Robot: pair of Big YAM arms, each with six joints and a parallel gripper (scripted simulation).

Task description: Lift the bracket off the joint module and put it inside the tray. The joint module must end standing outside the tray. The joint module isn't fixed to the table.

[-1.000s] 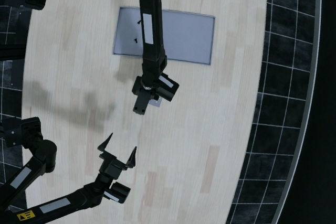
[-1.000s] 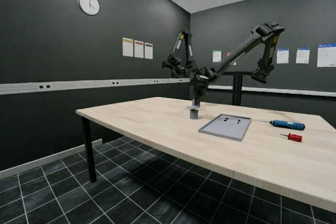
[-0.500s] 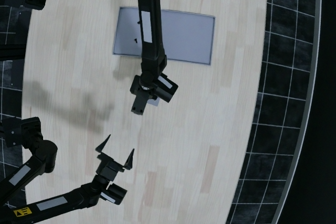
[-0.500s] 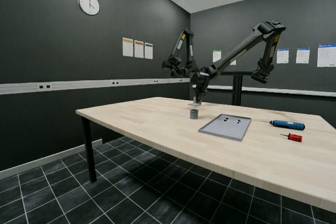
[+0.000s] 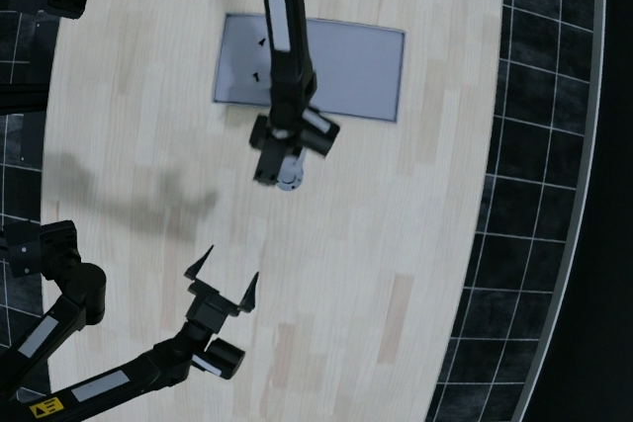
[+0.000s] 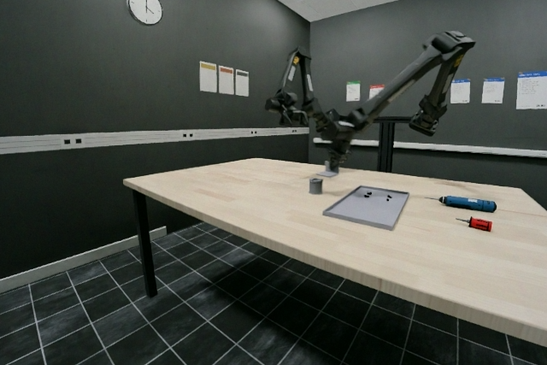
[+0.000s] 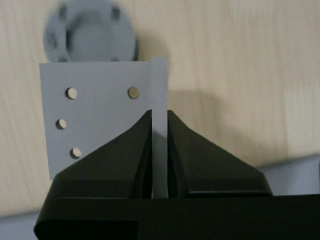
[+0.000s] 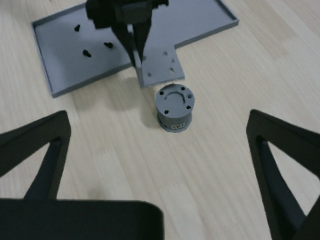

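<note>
The grey tray lies 180 mm to the left of my left hand, 100 mm below it and 60 mm ahead of it. Round my left hand: grey bracket (30 mm ahead, 10 mm to the right, 10 mm below); then grey joint module (80 mm below, 70 mm to the right, 30 mm ahead); then red screwdriver (510 mm to the left, 130 mm ahead, 100 mm below).
</note>
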